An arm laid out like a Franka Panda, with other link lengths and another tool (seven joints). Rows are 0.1 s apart.
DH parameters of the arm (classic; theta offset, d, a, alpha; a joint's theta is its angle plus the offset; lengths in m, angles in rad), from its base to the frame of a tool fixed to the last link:
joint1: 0 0.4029 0 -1.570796
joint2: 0 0 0 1.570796
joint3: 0 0.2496 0.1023 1.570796
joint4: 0 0 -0.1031 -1.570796
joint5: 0 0.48 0 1.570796
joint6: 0 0 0.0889 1.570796
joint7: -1.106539 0.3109 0 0.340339
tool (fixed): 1.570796 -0.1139 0 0
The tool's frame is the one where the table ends.
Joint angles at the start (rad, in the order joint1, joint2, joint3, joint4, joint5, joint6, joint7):
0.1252, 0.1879, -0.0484, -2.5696, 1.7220, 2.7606, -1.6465
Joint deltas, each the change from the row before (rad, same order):
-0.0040, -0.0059, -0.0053, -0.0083, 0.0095, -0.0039, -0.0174
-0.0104, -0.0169, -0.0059, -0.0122, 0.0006, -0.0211, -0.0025
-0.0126, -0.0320, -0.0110, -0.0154, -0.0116, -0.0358, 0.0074
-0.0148, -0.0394, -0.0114, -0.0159, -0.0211, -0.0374, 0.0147
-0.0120, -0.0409, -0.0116, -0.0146, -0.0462, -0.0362, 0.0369
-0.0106, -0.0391, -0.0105, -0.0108, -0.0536, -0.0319, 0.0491
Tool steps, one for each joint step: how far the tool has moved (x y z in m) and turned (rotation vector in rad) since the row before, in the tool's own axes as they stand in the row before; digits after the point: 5 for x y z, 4 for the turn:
-0.00134, 0.00416, -0.00249, 0.0012, 0.0049, -0.0006
0.00036, 0.00122, -0.00569, 0.0209, 0.0047, 0.0031
0.00366, -0.00341, -0.01129, 0.0363, 0.0081, -0.0025
0.00538, -0.00589, -0.01447, 0.0383, 0.0099, -0.0058
0.00522, -0.00810, -0.01402, 0.0329, -0.0012, -0.0079
0.00540, -0.00890, -0.01368, 0.0282, -0.0049, -0.0034

